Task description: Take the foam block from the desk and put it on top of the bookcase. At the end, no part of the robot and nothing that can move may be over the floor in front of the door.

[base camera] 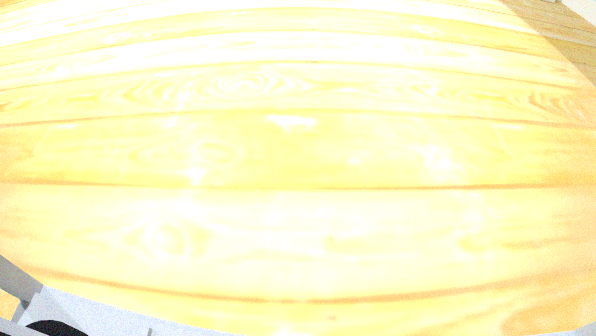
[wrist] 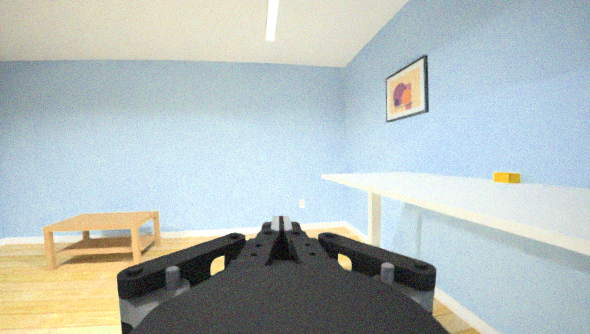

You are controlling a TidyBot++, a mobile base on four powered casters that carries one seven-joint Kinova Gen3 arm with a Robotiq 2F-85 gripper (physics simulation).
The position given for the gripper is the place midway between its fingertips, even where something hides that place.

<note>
In view: the gripper (wrist: 280, 227), a white desk (wrist: 546, 213), a framed picture (wrist: 407, 95) and a low wooden coffee table (wrist: 117, 220).
</note>
